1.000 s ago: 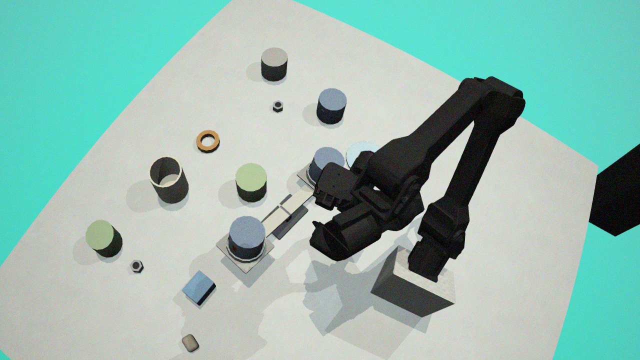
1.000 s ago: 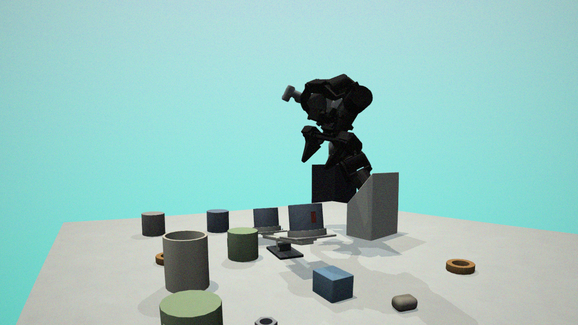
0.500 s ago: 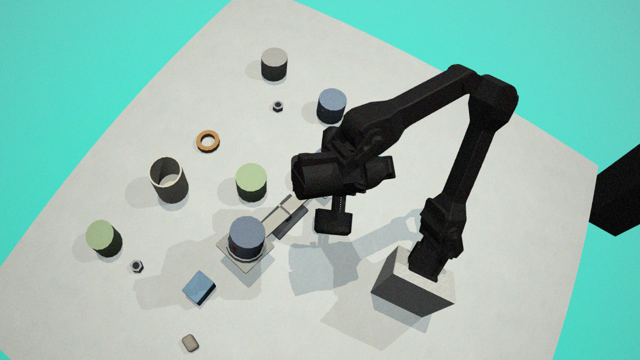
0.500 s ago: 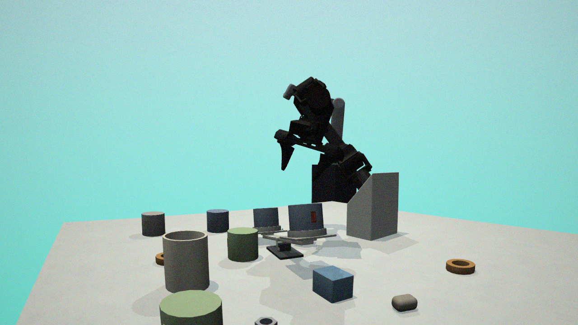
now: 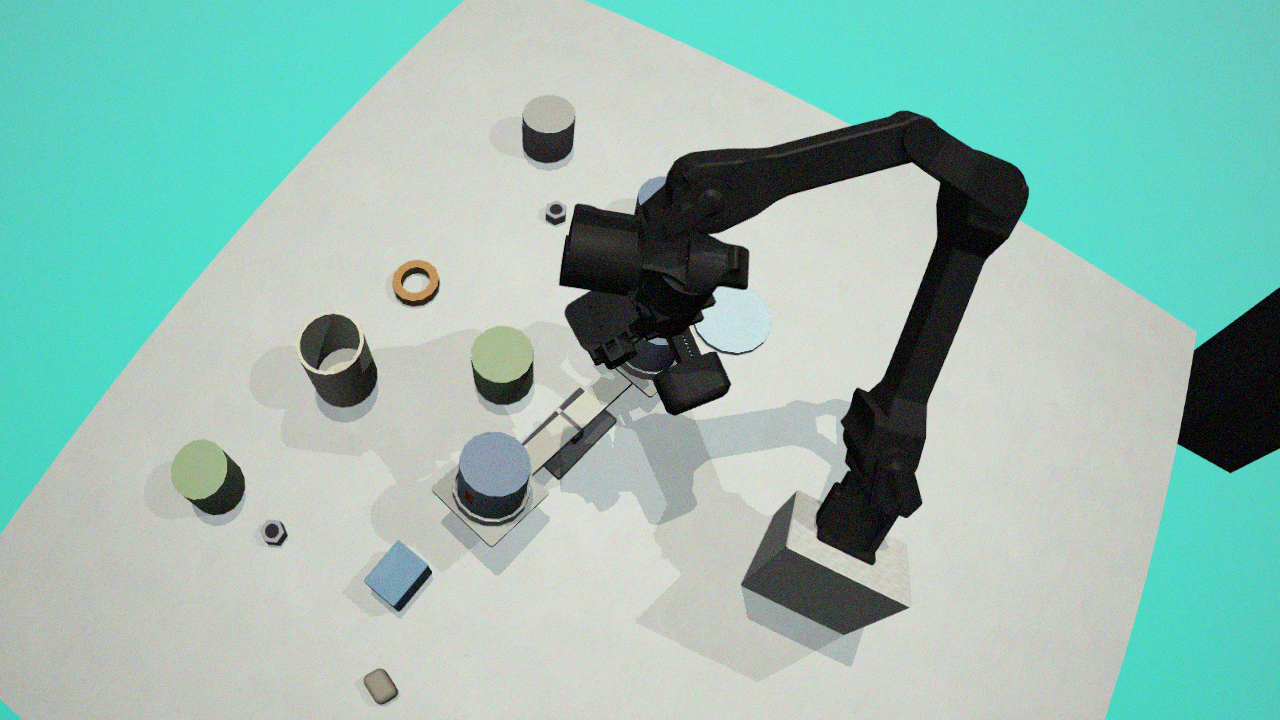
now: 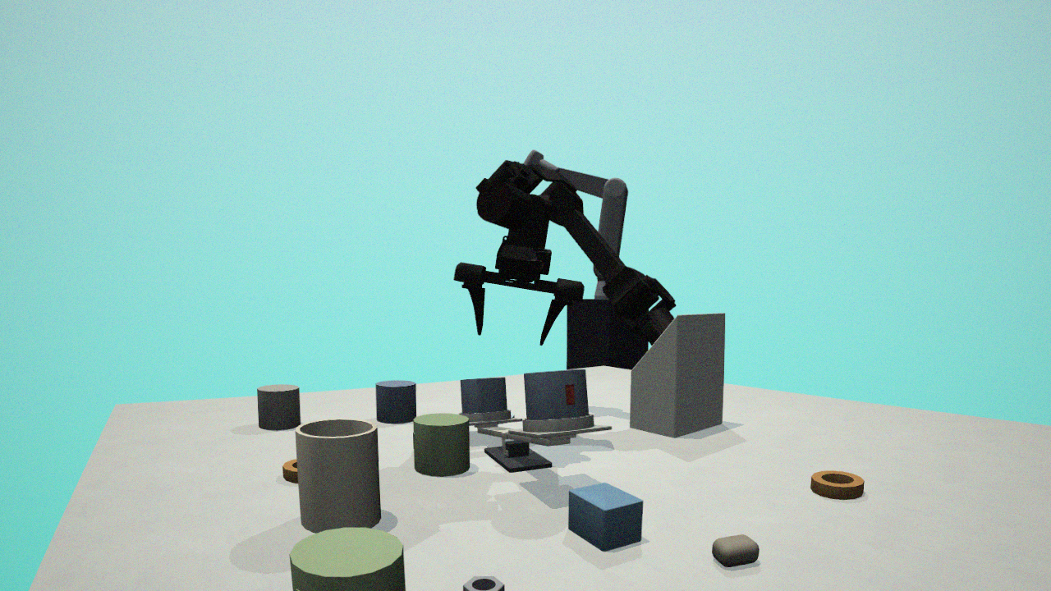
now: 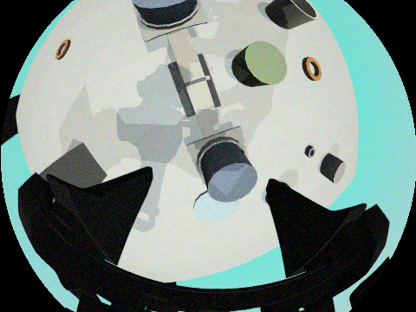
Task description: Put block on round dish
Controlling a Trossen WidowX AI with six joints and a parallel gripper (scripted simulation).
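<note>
Right now my gripper tip is 10 mm short of the grey block, 60 mm to the left of it and 110 mm above it. Round my gripper tip: blue block: 130 mm ahead, 320 mm to the left, 140 mm below; small balance: 50 mm ahead, 70 mm to the left, 130 mm below; pale blue round dish: 70 mm behind, 160 mm to the right, 150 mm below.
</note>
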